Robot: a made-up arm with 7 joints.
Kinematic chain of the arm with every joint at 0, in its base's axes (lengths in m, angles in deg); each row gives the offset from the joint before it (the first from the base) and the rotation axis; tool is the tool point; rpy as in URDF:
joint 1: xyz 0 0 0.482 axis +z
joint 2: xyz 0 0 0 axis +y
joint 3: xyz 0 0 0.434 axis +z
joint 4: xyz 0.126 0 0 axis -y
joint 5: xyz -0.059 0 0.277 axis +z
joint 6: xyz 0 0 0 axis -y
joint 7: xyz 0.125 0 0 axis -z
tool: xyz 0 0 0 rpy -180 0 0
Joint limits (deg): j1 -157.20..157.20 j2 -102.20..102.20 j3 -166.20..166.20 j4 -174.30..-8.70 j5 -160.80..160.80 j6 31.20..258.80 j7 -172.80..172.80
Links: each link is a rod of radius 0.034 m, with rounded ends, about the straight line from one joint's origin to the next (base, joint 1, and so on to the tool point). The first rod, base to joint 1, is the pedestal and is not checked.
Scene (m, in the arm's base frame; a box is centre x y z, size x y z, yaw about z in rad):
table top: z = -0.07
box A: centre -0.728 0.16 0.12 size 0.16 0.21 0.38 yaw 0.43
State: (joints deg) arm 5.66 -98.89 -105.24 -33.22 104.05 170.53 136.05
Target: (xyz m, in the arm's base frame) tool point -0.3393 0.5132 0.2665
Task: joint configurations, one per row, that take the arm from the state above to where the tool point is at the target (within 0.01 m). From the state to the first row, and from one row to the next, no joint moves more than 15 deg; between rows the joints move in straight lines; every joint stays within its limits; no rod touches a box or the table.
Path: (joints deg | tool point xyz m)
1: -2.33 -87.79 -112.83 -35.76 116.03 183.58 148.30 | -0.6708 -0.1873 0.2955
2: -10.33 -76.68 -120.42 -38.31 128.01 196.62 160.55 | -0.6752 -0.0800 0.4028
3: -18.32 -65.58 -128.01 -40.85 140.00 209.67 172.80 | -0.6497 0.0238 0.5123
4: -28.90 -73.52 -125.94 -32.81 128.67 212.24 163.61 | -0.6348 0.1783 0.4517
5: -39.47 -81.47 -123.87 -24.78 117.34 214.81 154.43 | -0.5732 0.3212 0.3889
6: -50.05 -89.42 -121.80 -16.74 106.01 217.38 145.24 | -0.4708 0.4370 0.3263
7: -60.63 -97.36 -119.73 -8.70 94.68 219.95 136.05 | -0.3393 0.5132 0.2665

